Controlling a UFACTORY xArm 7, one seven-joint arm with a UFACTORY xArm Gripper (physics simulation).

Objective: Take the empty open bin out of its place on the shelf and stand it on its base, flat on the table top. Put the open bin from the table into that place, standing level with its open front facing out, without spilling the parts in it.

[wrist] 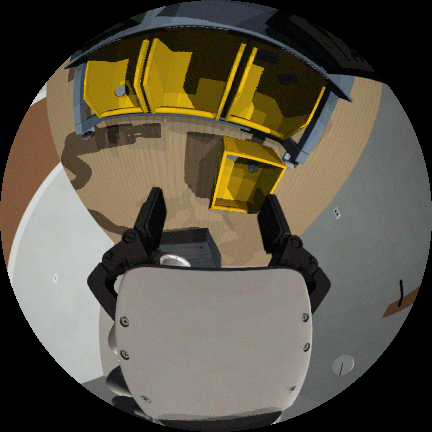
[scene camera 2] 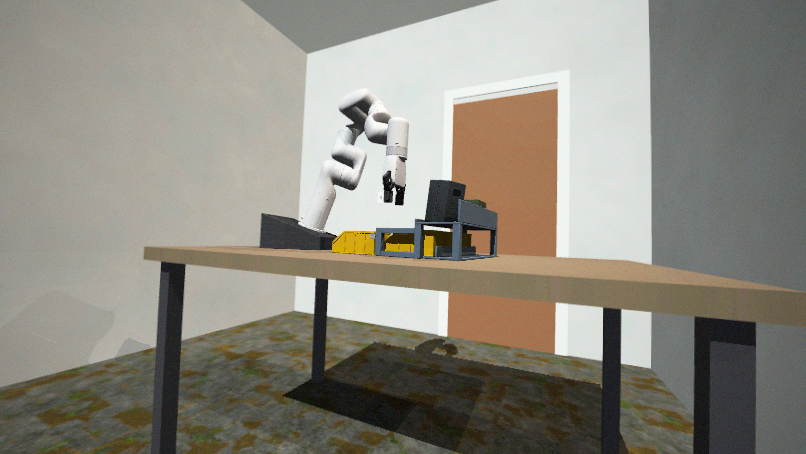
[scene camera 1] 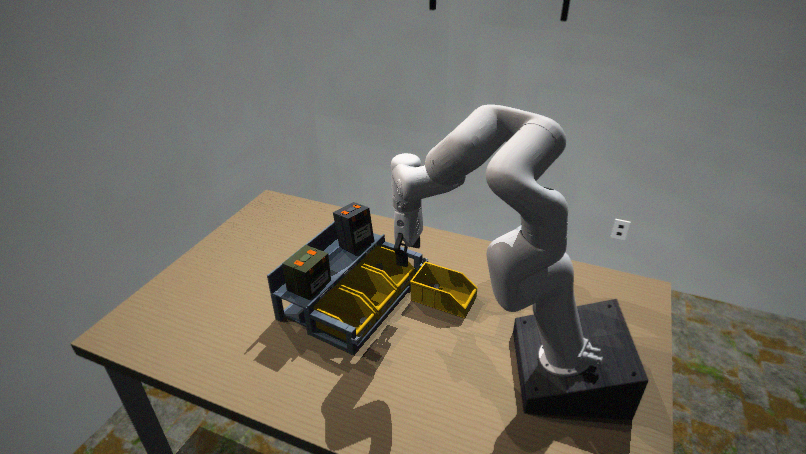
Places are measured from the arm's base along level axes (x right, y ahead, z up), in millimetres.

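Where they show: gripper, fingertip midpoint: (wrist: 213, 201) (scene camera 2: 393, 204) (scene camera 1: 408, 256); arm's base, link origin: (wrist: 174, 263) (scene camera 2: 312, 228) (scene camera 1: 566, 355).
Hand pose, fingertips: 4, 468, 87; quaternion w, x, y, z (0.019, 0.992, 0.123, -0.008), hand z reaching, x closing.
Observation:
Things, the pixels of their centre, and the offset from my fingertips, as dx, dy, dz.
- middle bin, body centre: (wrist: 194, 63) (scene camera 1: 362, 289) -69, +115, -131
- table bin, body centre: (wrist: 239, 184) (scene camera 1: 444, 289) (scene camera 2: 361, 242) +77, -73, -137
- far shelf bin, body centre: (wrist: 275, 83) (scene camera 1: 382, 268) (scene camera 2: 415, 242) +42, +130, -131
- black case, body centre: (scene camera 2: 445, 202) (scene camera 1: 354, 227) +28, +222, -8
- green case, body centre: (scene camera 1: 307, 271) -192, +202, -25
The shelf (scene camera 1: 353, 342) (scene camera 2: 478, 217) (wrist: 319, 127) holds three yellow open bins in a row. The middle bin (scene camera 1: 367, 285) (wrist: 167, 75) looks empty and stands between two others. The table bin (scene camera 1: 431, 296) (scene camera 2: 353, 242) (wrist: 237, 187) stands upright on the table beside the shelf's far front corner, with small grey and dark parts in it. My gripper (scene camera 1: 403, 259) (scene camera 2: 393, 198) (wrist: 213, 201) is open, pointing down with nothing between its fingers. It hangs well above the bins; in scene camera 1 its fingers overlap the far shelf bin. In scene camera 2 the middle bin cannot be told apart.
The near shelf bin (scene camera 1: 338, 315) (wrist: 107, 75) holds a round grey part. The far shelf bin (scene camera 1: 383, 259) (wrist: 275, 105) holds dark parts. A black case (scene camera 1: 354, 228) (scene camera 2: 442, 200) and a green case (scene camera 1: 307, 273) stand on the upper deck behind the bins.

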